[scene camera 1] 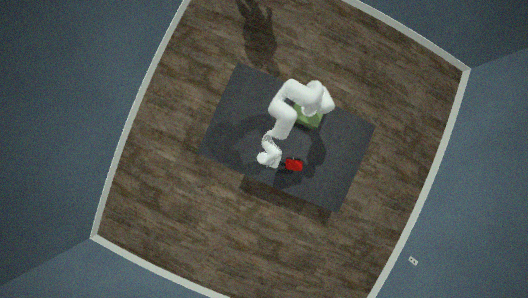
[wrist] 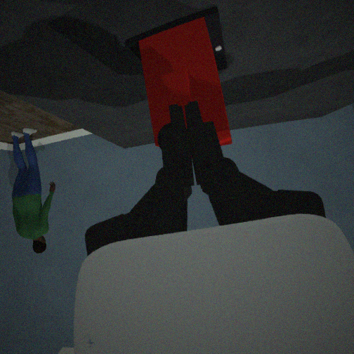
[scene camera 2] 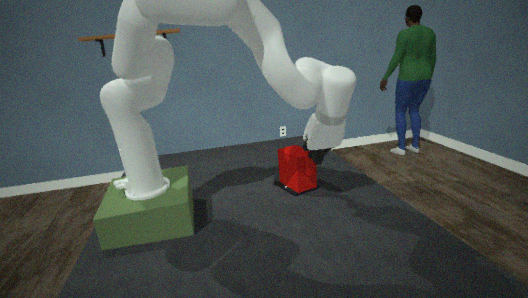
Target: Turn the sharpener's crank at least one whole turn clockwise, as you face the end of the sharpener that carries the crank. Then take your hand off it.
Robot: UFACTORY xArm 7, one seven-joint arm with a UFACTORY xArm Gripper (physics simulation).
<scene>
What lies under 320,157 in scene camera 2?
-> My gripper.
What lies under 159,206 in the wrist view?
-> My gripper.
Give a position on a red sharpener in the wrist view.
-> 194,42
</scene>
